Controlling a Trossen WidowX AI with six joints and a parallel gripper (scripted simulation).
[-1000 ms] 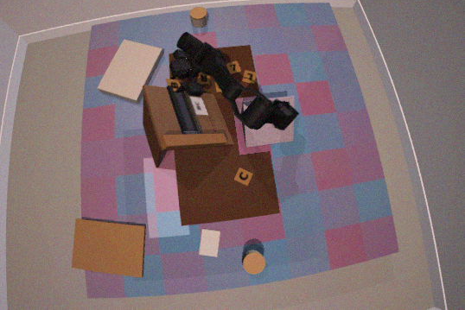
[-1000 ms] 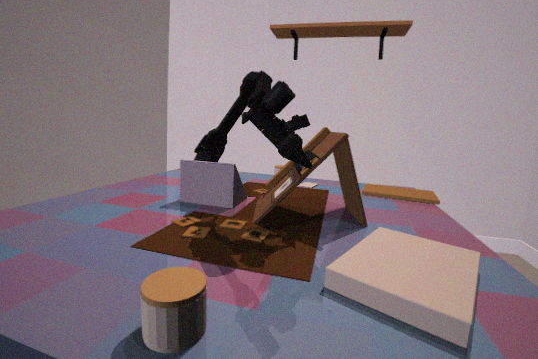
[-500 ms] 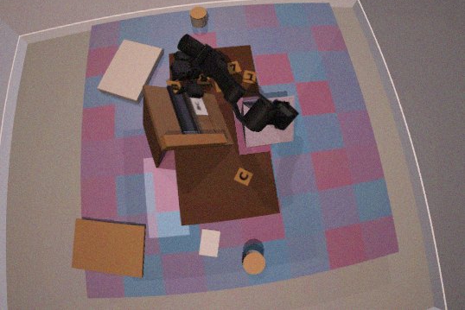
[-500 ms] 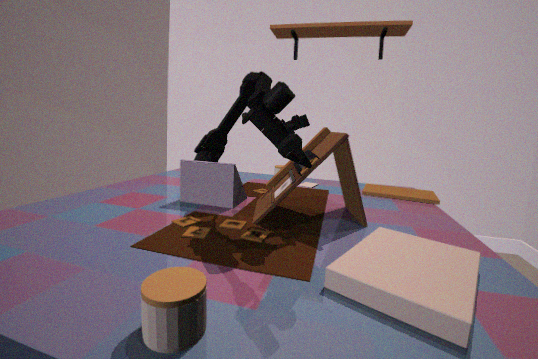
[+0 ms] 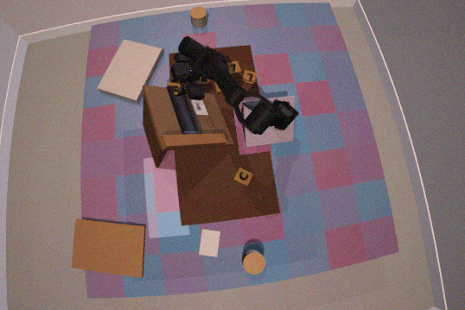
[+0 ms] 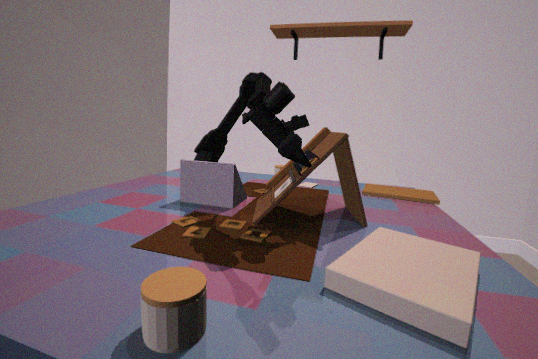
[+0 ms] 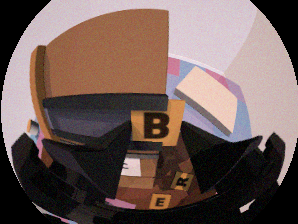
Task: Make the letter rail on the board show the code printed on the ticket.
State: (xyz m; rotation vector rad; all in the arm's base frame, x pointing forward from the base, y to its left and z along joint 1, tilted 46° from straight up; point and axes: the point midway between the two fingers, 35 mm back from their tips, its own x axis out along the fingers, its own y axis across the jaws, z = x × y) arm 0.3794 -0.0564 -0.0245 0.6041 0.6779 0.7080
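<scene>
Right now the white ticket is 80 mm behind my gripper tip, 30 mm to the left of it and 80 mm below it. The rest, counted from my gripper tip: brown mat: 190 mm behind, 80 mm to the left, 170 mm below; then cream slab: 250 mm ahead, 180 mm to the right, 150 mm below; then orange letter tile: right at my gripper tip.
</scene>
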